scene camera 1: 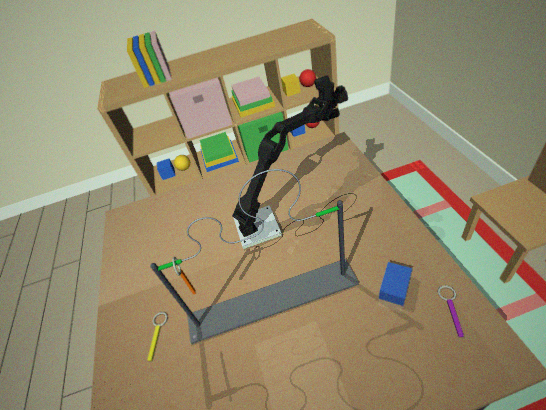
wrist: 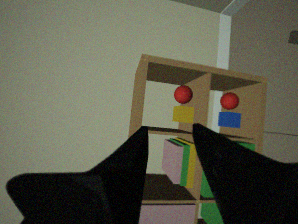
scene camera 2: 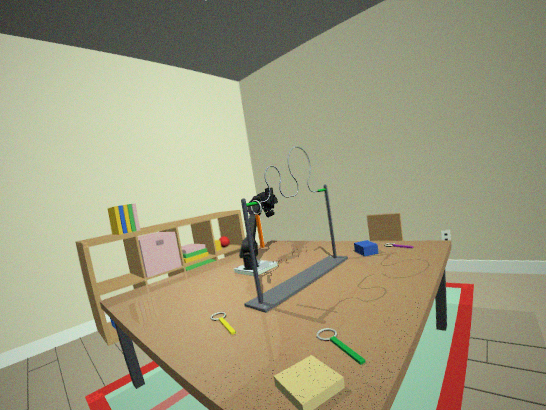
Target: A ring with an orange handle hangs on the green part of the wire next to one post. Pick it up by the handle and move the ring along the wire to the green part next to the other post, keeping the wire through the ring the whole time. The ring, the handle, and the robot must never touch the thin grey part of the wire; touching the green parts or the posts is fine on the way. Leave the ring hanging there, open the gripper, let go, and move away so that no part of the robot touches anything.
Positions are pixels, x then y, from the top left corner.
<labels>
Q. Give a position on a blue block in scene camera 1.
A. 394, 287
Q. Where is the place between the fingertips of the gripper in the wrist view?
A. At 170, 130
</labels>
